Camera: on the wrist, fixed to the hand. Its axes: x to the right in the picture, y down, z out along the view.
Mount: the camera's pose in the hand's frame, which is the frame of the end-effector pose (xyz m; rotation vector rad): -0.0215 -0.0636 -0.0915 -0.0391 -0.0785 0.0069
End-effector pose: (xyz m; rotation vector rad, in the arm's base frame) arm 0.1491 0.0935 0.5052 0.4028 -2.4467 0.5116
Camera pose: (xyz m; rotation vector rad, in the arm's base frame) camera 0.2362 0.0819 0.5771 0.4054 -2.5302 0.4581
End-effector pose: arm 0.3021 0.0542 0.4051 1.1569 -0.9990 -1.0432
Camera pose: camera 0.3789 0.0885 0.3289 1.0869 -1.0390 -1.1051
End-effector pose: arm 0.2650 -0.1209 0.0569 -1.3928 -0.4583 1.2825
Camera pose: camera 0.3611 -0.1618 0.1012 -1.3811 -0.5349 1.3437
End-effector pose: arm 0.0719 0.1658 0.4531 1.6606 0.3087 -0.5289
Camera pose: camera 0.0375 0.2680 0.4178 1.5984 0.2542 -0.5779
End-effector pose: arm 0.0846 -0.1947 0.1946 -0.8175 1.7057 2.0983
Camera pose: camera 0.1591 -0.2654 0.1463 -0.7312 1.6345 2.1453
